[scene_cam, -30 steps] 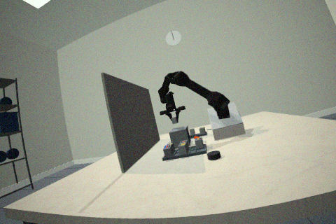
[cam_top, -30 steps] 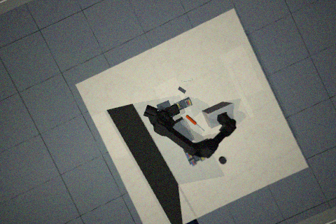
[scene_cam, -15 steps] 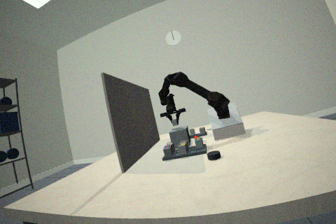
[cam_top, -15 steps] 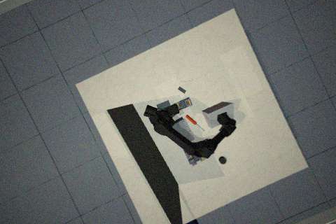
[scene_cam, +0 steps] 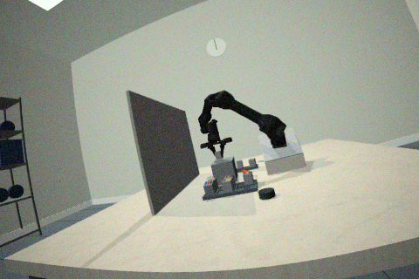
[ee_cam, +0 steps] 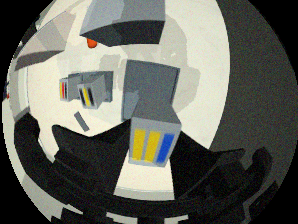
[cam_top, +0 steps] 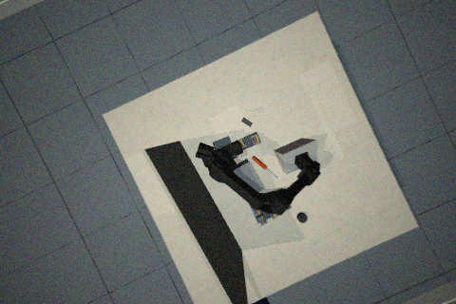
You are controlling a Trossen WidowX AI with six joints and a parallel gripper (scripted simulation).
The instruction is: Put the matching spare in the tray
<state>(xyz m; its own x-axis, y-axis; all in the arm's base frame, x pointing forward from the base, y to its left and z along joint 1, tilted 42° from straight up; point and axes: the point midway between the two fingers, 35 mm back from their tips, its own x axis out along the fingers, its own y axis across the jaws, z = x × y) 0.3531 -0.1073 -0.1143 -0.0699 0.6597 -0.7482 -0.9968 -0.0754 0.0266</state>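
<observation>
My gripper tip is 100 mm above the flat grey tray, 10 mm to the right of it and 10 mm past it. Round my gripper tip: grey boxy unit (190 mm to the left, 70 mm behind, 50 mm below); black tape roll (500 mm to the left, 280 mm behind, 90 mm below); tall grey panel (220 mm to the left, 160 mm ahead, 120 mm above).
</observation>
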